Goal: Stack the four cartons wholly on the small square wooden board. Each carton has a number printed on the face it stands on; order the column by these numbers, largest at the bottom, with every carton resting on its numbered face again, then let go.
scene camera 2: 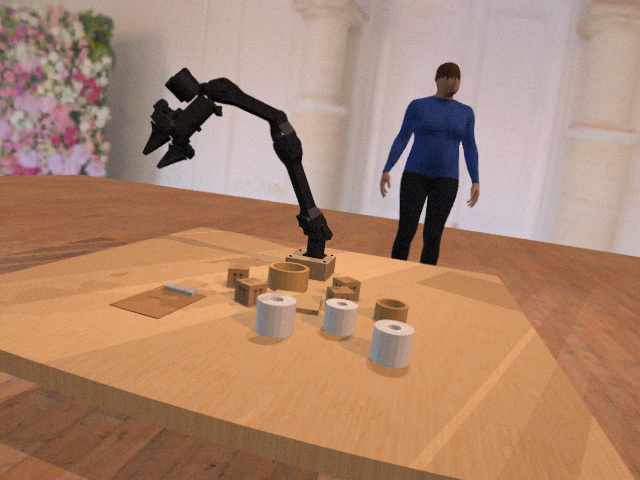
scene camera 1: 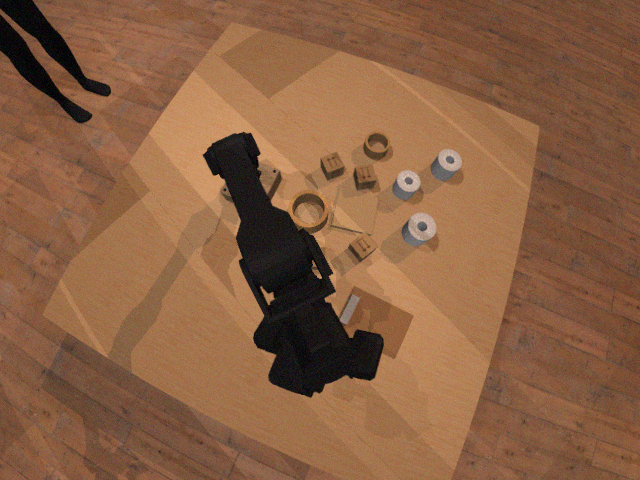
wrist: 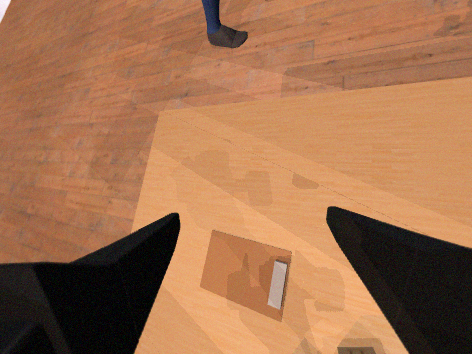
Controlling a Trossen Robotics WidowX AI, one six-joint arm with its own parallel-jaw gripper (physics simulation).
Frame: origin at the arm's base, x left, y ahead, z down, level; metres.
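Seen in the pictures: gripper, between the fingertips: [scene camera 2: 151, 161] [wrist: 253, 216]; arm's base, origin of its link: [scene camera 2: 314, 255].
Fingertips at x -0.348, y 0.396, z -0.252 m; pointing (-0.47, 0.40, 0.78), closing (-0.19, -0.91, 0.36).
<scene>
Offsets run from my fingertips to a thing's top centre. "pt": to the spot under its first point.
Four brown cartons with arrow marks stand apart on the table. Two cartons {dy -0.187, dx +0.495, dz +0.255 m} [scene camera 1: 332, 165] {dy -0.082, dx +0.500, dz +0.255 m} [scene camera 1: 365, 177] [scene camera 2: 346, 285] [scene camera 2: 341, 295] stand close together near the small ring. A third carton {dy -0.009, dx +0.294, dz +0.255 m} [scene camera 1: 363, 246] [scene camera 2: 250, 291] stands on the opposite side of the small square wooden board {dy -0.067, dx +0.394, dz +0.297 m} [scene camera 1: 356, 206] [scene camera 2: 309, 305]. The fourth carton {dy -0.118, dx +0.212, dz +0.255 m} [scene camera 2: 238, 275] is largely hidden by the arm in scene camera 1. A carton top {pt dy -0.109, dx +0.186, dz +0.299 m} [wrist: 356, 350] is cut off at the bottom of the wrist view. The numbered faces are hidden. My gripper [scene camera 2: 151, 160] [wrist: 253, 216] is open and empty, high above the table.
A large ring {dy -0.190, dx +0.330, dz +0.250 m} [scene camera 1: 292, 210] [scene camera 2: 287, 281] stands beside the board, with a smaller ring {dy -0.087, dx +0.628, dz +0.268 m} [scene camera 1: 377, 153] [scene camera 2: 391, 313] farther off. White rolls {dy +0.140, dx +0.648, dz +0.244 m} [scene camera 1: 443, 169] {dy +0.043, dx +0.527, dz +0.249 m} [scene camera 1: 405, 189] {dy +0.121, dx +0.405, dz +0.241 m} [scene camera 1: 416, 236] stand nearby. A brown clipboard {dy +0.102, dx +0.118, dz +0.297 m} [scene camera 1: 387, 322] [scene camera 2: 155, 305] [wrist: 220, 265] with a grey bar {pt dy +0.024, dx +0.124, dz +0.297 m} [wrist: 277, 285] lies flat.
</scene>
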